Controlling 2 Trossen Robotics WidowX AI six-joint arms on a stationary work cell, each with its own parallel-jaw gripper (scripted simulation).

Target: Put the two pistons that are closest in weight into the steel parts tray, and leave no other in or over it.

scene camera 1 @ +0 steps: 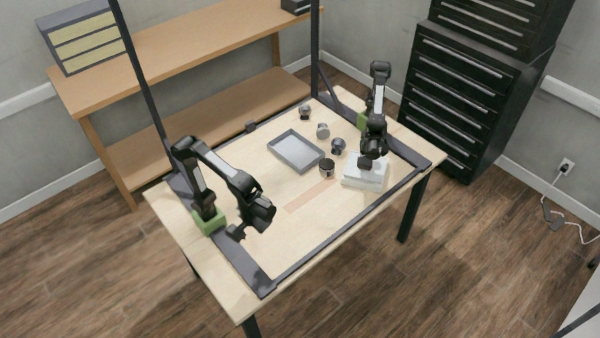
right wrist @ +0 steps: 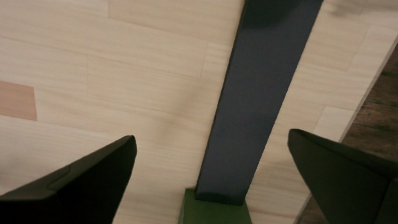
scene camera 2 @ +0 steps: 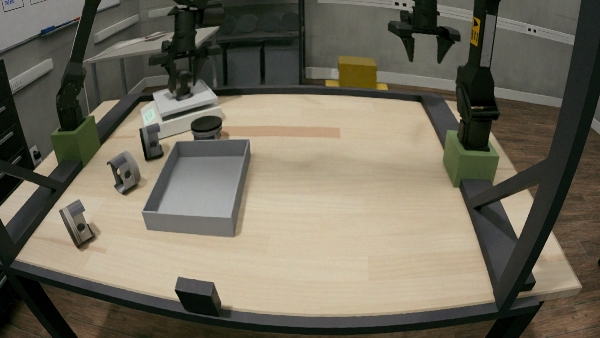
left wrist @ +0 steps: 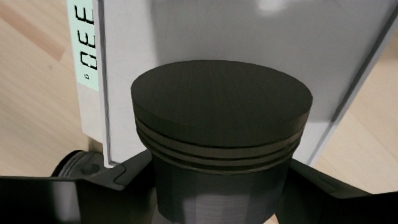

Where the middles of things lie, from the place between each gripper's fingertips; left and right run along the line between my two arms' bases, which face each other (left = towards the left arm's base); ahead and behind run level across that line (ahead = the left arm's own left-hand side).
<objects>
I see the grey pan [scene camera 2: 166, 101] 10 mm ahead of my left hand, 20 mm to the left of it and 70 mm below it. The rest, counted from my left hand: white scale [scene camera 2: 179, 122] 20 mm to the left, 90 mm below; steel parts tray [scene camera 2: 199, 178] 300 mm behind, 140 mm to the right, 110 mm below.
Now: right hand 340 mm past the steel parts tray, 450 mm to the right of it and 190 mm above it. From my right hand the other things lie so: white scale: 30 mm behind, 610 mm to the left, 160 mm below; then grey pan: 30 mm behind, 600 mm to the left, 140 mm below.
</objects>
